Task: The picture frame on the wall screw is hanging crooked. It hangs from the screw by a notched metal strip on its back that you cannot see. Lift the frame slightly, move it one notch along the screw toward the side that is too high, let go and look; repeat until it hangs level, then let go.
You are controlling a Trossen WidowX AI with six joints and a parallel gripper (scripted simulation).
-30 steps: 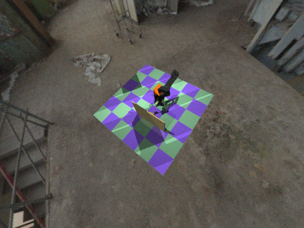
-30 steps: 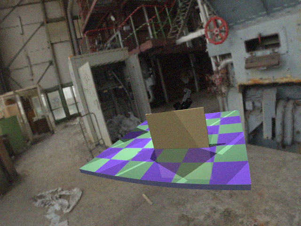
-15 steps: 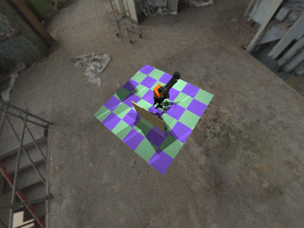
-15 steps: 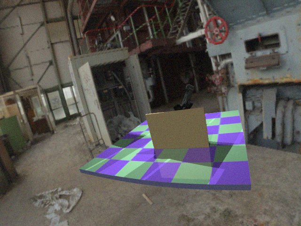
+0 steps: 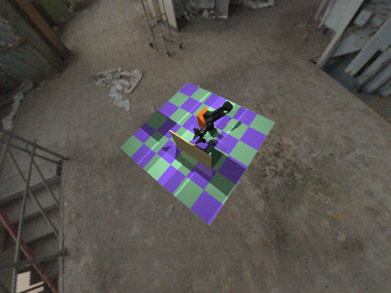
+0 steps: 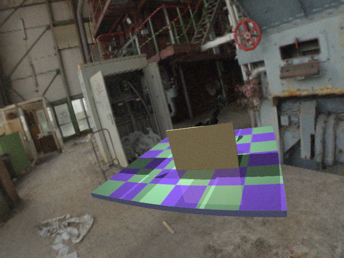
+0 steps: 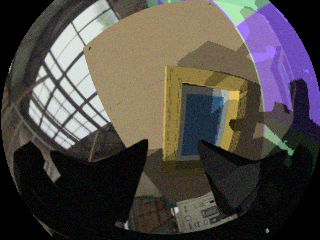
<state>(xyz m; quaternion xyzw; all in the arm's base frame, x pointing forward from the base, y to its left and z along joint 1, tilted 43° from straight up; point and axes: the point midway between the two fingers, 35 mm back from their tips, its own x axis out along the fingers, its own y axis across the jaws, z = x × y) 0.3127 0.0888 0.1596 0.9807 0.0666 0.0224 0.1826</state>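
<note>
My gripper tip is now 5 cm short of the picture frame, 3 cm to the right of it and 5 cm above it. From my gripper tip the other things lie so: tan wall board 6 cm ahead, 2 cm to the left, 6 cm below.
</note>
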